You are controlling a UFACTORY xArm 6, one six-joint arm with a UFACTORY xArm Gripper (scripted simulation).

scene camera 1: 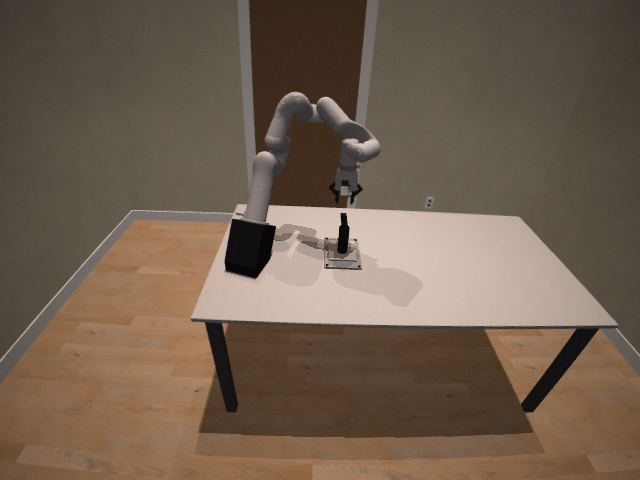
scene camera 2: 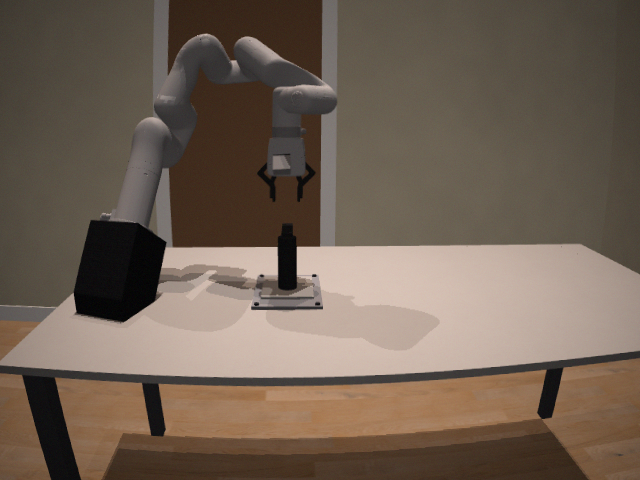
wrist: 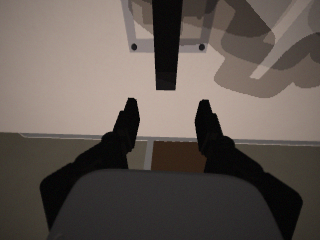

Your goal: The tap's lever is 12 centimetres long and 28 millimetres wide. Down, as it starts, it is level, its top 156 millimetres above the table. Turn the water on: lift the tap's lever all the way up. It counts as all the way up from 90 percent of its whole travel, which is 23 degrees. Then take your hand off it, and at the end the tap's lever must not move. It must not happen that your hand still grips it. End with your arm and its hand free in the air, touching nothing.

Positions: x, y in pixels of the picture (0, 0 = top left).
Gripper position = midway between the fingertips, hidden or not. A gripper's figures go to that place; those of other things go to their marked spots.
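Labels:
Gripper, mine (scene camera 2: 286, 201), 136 cm from the lens. Black tap lever (scene camera 2: 287, 285), 129 cm from the lens.

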